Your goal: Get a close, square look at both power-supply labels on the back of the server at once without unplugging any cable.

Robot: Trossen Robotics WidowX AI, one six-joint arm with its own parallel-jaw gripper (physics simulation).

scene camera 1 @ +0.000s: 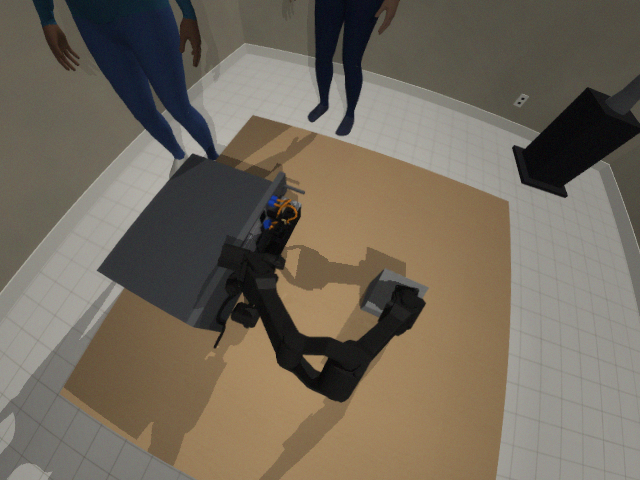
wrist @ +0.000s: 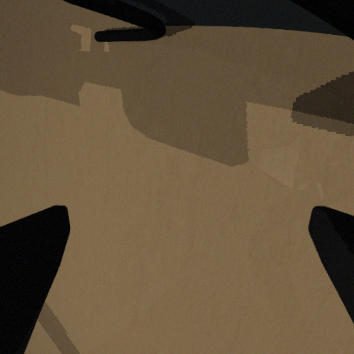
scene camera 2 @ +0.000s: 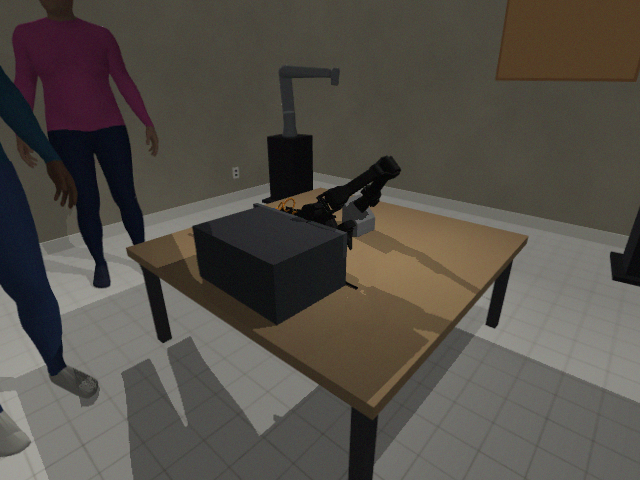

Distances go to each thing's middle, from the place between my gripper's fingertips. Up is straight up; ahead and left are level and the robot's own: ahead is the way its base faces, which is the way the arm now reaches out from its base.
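My hand is 10 cm below the black block (scene camera 1: 280, 235), and it's also 2 cm past the block and 23 cm to the left of it.
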